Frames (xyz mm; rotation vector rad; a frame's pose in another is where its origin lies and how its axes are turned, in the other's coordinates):
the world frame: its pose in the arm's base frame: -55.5 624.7 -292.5 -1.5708 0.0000 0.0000
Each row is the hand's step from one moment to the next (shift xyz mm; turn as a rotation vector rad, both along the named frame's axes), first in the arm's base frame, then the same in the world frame.
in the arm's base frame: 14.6 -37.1 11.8 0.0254 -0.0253 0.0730
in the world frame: 14.6 -11.8 -37.1 0.0254 -0.0730 -0.0253
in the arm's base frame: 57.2 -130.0 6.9 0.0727 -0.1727 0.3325
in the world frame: 57.2 -6.9 -130.0 0.0727 -0.3325 -0.1727
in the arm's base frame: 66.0 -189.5 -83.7 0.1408 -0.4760 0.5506
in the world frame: 66.0 83.7 -189.5 0.1408 -0.5506 -0.4760
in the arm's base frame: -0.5 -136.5 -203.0 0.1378 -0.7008 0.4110
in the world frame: -0.5 203.0 -136.5 0.1378 -0.4110 -0.7008
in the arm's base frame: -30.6 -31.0 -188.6 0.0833 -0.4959 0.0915
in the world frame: -30.6 188.6 -31.0 0.0833 -0.0915 -0.4959
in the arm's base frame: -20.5 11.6 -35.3 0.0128 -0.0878 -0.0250
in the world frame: -20.5 35.3 11.6 0.0128 0.0250 -0.0878
